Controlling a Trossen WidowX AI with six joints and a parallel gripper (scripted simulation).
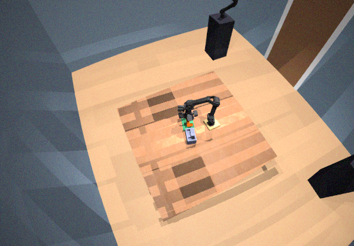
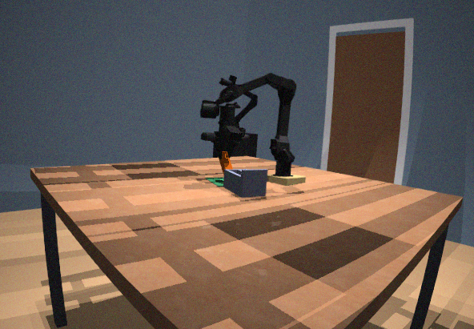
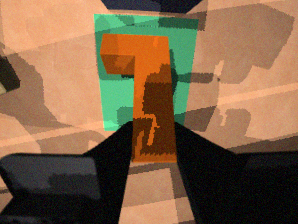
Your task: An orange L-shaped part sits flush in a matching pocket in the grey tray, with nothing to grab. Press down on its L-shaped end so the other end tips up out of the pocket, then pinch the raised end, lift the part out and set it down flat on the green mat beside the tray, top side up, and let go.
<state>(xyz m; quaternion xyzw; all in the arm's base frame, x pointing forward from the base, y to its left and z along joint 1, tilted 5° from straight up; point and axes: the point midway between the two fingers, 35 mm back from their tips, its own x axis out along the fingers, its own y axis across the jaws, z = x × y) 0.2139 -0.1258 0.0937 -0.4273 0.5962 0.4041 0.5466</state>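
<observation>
My gripper tip is 30 mm to the right of the orange L-shaped part and 30 mm above it. Round my gripper tip: green mat 20 mm to the left, 100 mm below.
</observation>
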